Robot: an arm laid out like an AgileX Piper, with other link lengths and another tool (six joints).
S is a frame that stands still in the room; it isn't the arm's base.
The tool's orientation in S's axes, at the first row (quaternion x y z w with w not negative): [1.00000, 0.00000, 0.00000, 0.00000]
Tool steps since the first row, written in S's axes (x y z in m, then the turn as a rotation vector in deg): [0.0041, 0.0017, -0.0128, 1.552, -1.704, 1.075]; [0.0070, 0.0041, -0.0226, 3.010, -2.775, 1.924]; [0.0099, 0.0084, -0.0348, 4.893, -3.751, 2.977]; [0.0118, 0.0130, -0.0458, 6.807, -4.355, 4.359]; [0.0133, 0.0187, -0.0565, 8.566, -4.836, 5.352]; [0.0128, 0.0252, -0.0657, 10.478, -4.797, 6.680]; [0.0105, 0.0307, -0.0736, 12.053, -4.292, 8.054]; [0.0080, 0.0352, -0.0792, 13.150, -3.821, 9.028]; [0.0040, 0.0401, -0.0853, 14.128, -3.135, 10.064]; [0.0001, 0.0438, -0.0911, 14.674, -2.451, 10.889]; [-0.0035, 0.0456, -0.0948, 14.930, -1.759, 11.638]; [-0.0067, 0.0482, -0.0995, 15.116, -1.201, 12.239]
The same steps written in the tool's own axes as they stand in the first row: [0.0041, -0.0017, 0.0128, 1.552, 1.704, -1.075]; [0.0070, -0.0041, 0.0226, 3.010, 2.775, -1.924]; [0.0099, -0.0084, 0.0348, 4.893, 3.751, -2.977]; [0.0118, -0.0130, 0.0458, 6.807, 4.355, -4.359]; [0.0133, -0.0187, 0.0565, 8.566, 4.836, -5.352]; [0.0128, -0.0252, 0.0657, 10.478, 4.797, -6.680]; [0.0105, -0.0307, 0.0736, 12.053, 4.292, -8.054]; [0.0080, -0.0352, 0.0792, 13.150, 3.821, -9.028]; [0.0040, -0.0401, 0.0853, 14.128, 3.135, -10.064]; [0.0001, -0.0438, 0.0911, 14.674, 2.451, -10.889]; [-0.0035, -0.0456, 0.0948, 14.930, 1.759, -11.638]; [-0.0067, -0.0482, 0.0995, 15.116, 1.201, -12.239]
